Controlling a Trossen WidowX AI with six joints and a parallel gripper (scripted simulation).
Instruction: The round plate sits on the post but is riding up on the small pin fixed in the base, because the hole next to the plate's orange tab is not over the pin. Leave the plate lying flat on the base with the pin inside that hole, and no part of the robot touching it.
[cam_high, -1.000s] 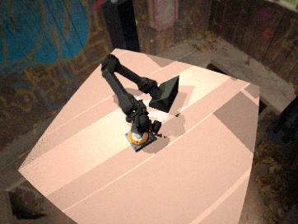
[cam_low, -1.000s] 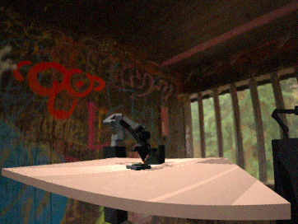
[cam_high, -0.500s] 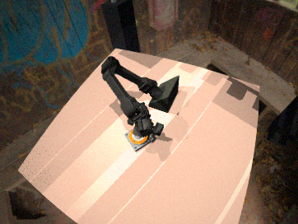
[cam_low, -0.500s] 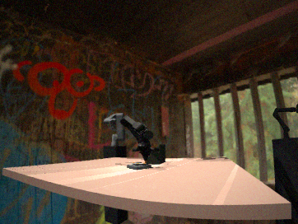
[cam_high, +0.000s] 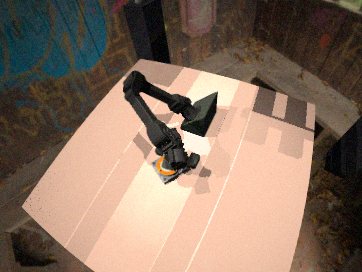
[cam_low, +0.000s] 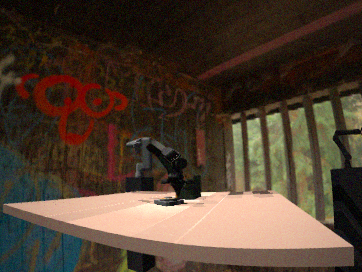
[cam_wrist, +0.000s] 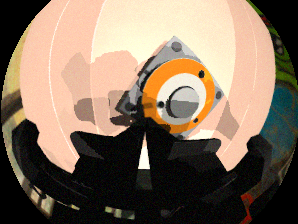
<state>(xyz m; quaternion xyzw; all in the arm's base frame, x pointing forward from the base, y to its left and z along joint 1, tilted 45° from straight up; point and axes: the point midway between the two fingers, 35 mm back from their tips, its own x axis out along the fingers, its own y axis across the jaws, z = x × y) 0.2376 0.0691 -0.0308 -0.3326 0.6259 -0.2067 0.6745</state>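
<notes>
Right now the grey square base is 4 cm to the right of my gripper tip, 3 cm ahead of it and 2 cm below it.
</notes>
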